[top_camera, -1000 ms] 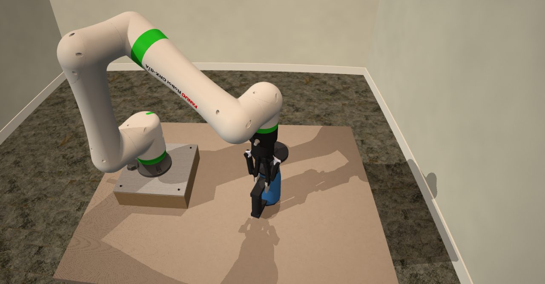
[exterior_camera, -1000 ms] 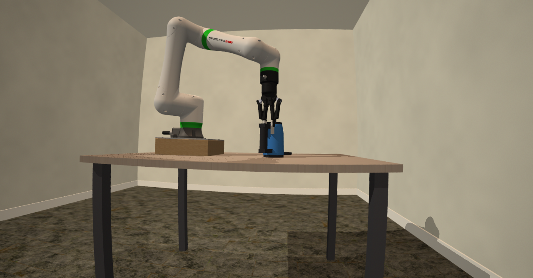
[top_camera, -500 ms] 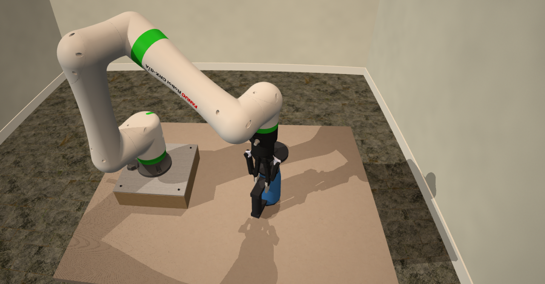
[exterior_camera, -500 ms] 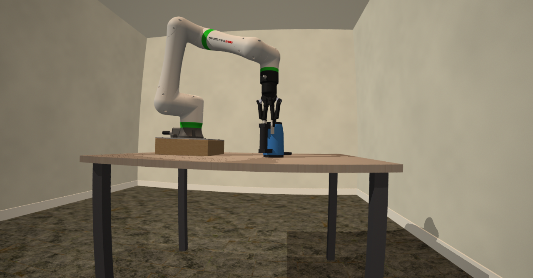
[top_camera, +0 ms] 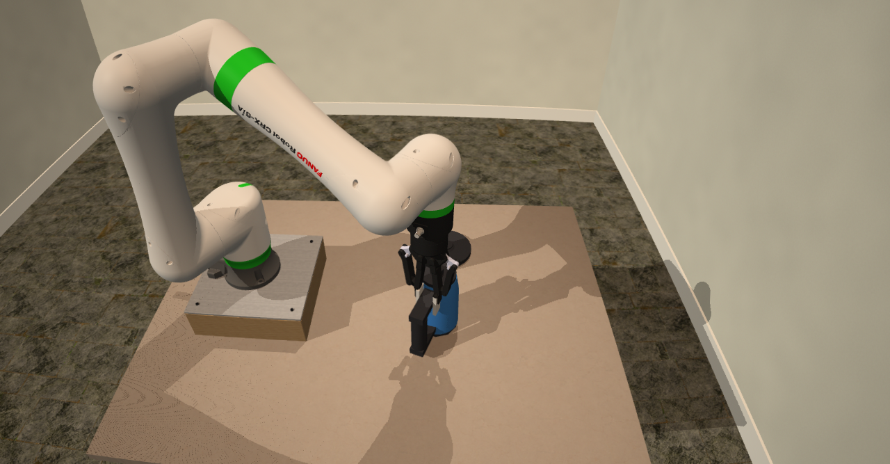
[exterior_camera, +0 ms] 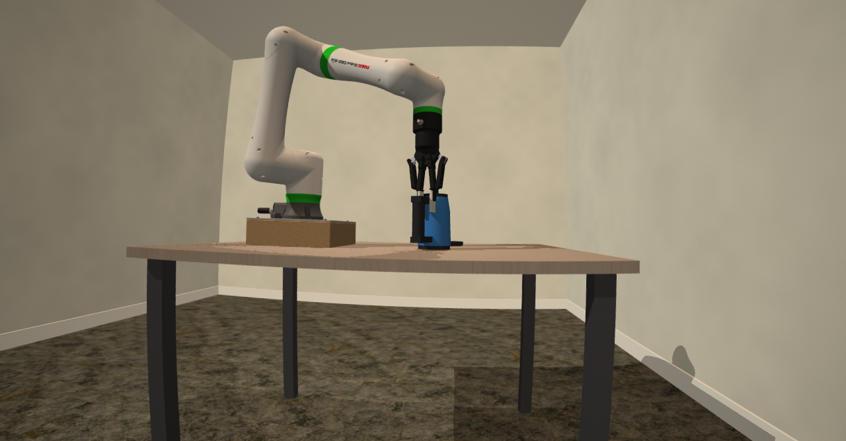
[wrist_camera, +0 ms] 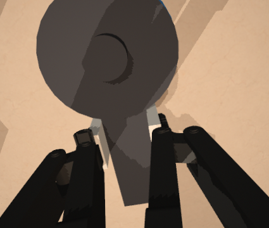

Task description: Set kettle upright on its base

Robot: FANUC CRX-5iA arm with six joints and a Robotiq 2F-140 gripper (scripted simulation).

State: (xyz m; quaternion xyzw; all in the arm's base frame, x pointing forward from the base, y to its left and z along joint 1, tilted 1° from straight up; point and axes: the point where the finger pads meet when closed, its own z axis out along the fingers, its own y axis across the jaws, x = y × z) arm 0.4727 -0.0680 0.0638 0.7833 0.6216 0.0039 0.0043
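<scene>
My gripper is now 5 cm above the blue kettle, 3 cm to the right of it and 1 cm short of it. Round my hand: round black base 32 cm to the left, 13 cm below.
</scene>
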